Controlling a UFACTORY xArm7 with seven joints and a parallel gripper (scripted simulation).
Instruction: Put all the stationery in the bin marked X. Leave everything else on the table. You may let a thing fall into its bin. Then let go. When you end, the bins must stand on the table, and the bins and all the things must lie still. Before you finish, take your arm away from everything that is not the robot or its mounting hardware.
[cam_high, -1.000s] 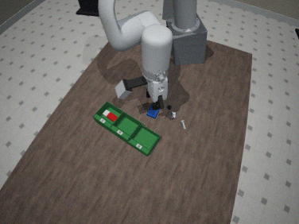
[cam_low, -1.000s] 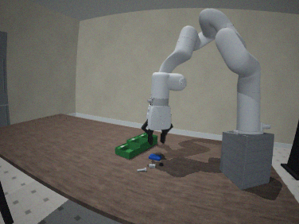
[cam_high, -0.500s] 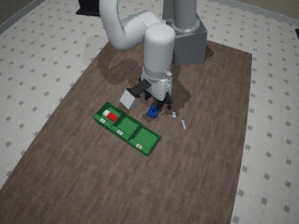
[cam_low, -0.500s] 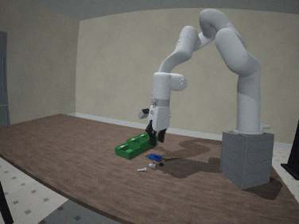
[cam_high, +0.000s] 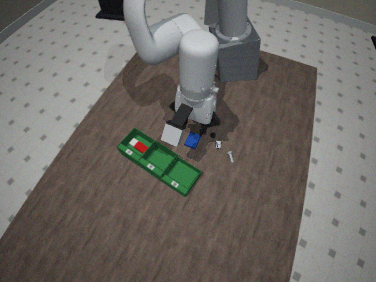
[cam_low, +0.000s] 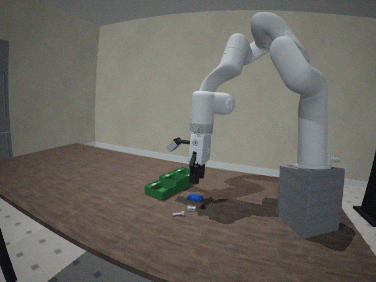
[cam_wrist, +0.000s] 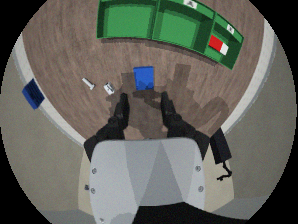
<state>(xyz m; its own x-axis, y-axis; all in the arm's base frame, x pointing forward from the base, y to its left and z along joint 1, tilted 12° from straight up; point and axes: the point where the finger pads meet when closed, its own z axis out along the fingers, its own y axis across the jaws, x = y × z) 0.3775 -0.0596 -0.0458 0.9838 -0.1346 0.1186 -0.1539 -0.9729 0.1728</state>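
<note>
Right now the blue block is 9 cm below my hand. From my hand the other things lie so: white-grey piece 8 cm to the left, 8 cm below; green three-compartment bin 11 cm ahead, 8 cm to the right, 7 cm below; black round thing 9 cm below, 6 cm to the left, 4 cm behind.
</note>
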